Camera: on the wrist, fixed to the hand. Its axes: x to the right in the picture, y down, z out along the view.
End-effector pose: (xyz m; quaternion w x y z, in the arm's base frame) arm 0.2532 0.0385 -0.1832 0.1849 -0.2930 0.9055 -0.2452
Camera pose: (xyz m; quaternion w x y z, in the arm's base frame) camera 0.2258 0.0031 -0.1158 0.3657 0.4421 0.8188 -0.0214
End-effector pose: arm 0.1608 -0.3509 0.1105 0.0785 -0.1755 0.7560 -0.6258
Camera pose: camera 0.1226 -0.3182 0.1738 0.5585 0.3884 0.6352 -0.3657
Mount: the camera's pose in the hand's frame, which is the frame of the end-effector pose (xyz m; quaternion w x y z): 0.0299 -0.0502 -0.0559 0.6847 0.0075 -0.0651 0.7259
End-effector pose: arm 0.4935 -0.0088 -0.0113 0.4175 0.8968 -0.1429 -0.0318
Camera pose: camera 0.5435 0.0547 -0.0112 0.2929 0.5114 -0.7762 0.2240
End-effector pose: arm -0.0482 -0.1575 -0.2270 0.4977 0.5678 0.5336 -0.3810
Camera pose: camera -0.0990 -0.0997 -0.2518 0.6478 0.7550 -0.0821 0.0594
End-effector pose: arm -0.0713 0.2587 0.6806 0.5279 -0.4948 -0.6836 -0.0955
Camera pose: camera -0.0739 0.2147 0.7484 0.3900 -0.8373 -0.1440 0.3552
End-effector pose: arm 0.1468 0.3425 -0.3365 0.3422 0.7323 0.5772 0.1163
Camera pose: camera 0.0859 0.3957 -0.3338 0.1820 0.9305 -0.1578 0.2760
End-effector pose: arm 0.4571 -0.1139 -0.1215 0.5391 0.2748 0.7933 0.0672
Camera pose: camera 0.3810 -0.1303 -0.1433 0.3699 0.7724 0.3091 0.4135
